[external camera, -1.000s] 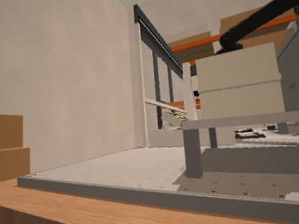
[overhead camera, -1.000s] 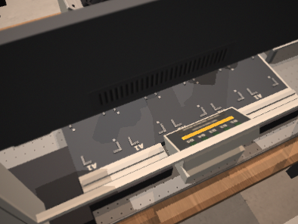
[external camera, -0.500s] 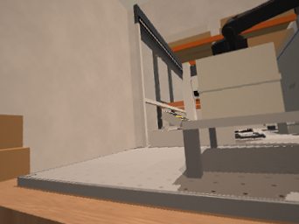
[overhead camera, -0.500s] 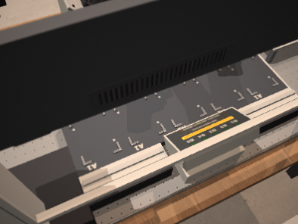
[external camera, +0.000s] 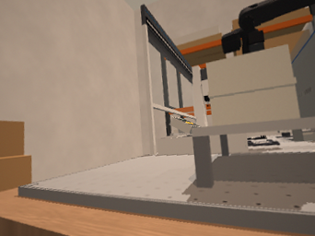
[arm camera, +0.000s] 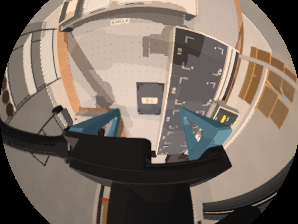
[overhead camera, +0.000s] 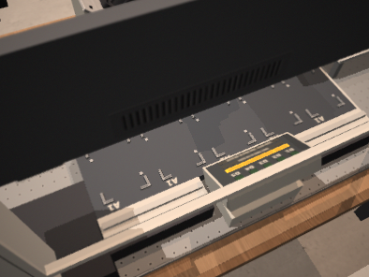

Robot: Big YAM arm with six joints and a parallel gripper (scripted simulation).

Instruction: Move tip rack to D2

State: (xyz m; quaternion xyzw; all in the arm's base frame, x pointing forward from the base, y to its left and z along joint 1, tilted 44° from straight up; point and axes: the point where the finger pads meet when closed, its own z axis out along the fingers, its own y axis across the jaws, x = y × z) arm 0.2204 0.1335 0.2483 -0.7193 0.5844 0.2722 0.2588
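Now: the clear rack cover 43 cm to the left of my hand, 10 cm behind it and 6 cm below it. From my hand the other things lie so: frame post 33 cm ahead, 20 cm to the left, 2 cm above; blue tip rack 42 cm to the left, 9 cm below, 9 cm behind; shelf 35 cm to the left, 16 cm below, 15 cm behind.
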